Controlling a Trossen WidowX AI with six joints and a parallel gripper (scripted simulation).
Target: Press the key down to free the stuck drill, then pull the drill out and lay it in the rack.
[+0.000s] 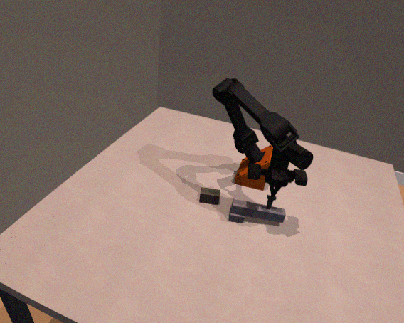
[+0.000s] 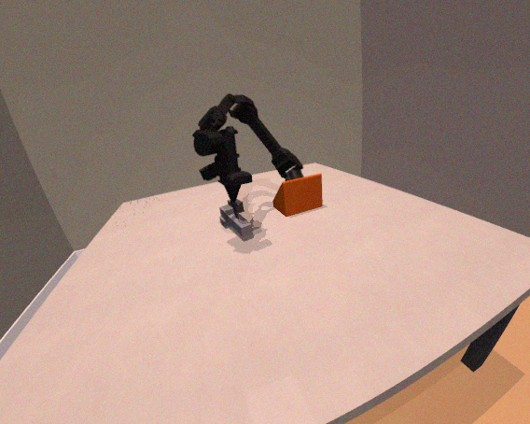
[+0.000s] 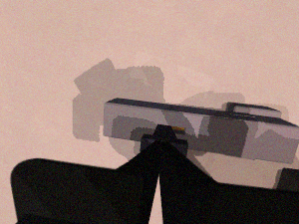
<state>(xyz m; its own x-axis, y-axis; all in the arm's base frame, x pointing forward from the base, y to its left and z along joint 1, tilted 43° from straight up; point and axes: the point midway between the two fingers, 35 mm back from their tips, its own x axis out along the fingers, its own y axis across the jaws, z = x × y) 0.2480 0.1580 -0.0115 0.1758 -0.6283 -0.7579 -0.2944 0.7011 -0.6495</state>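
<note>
Now: the t-shaped key 3 cm below my gripper tip. Round my gripper tip: drill (7 cm below, 6 cm to the right, 1 cm ahead); then grey block (8 cm below, 4 cm to the right, 1 cm ahead); then rack (22 cm to the right, 10 cm below, 1 cm behind).
</note>
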